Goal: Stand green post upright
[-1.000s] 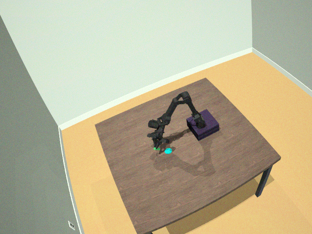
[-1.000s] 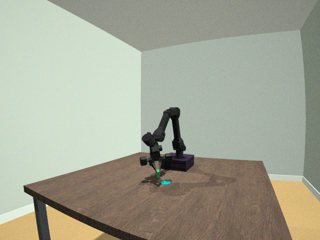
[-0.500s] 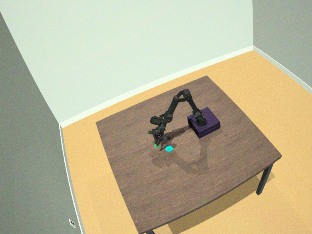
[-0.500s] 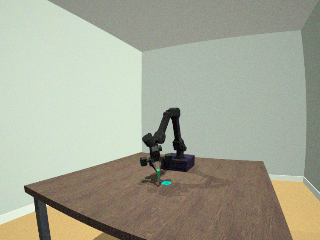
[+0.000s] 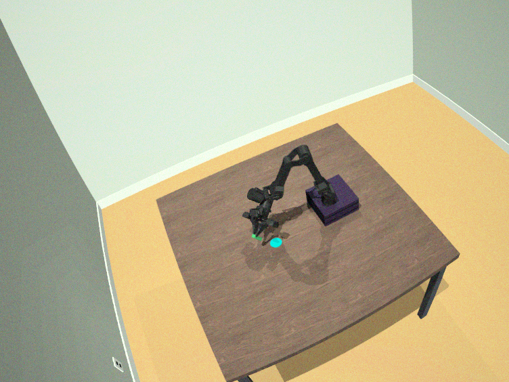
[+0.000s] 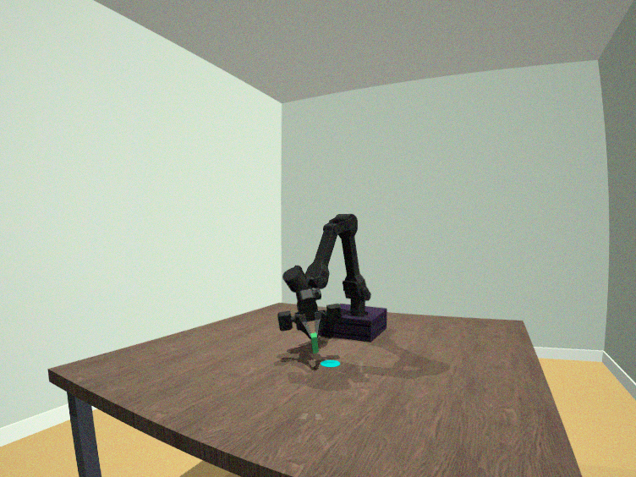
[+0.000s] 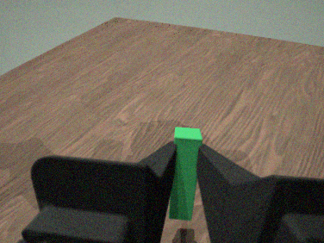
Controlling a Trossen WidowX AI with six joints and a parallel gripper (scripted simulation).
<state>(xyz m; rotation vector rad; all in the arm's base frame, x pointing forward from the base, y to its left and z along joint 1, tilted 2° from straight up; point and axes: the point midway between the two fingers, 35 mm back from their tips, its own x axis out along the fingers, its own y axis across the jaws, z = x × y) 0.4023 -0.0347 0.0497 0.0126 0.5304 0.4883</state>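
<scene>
My gripper tip is now 11 cm above the cyan circle, 9 cm past it and 2 cm to the right of it. Also, from my gripper tip: green post (2 cm below, 1 cm behind).
</scene>
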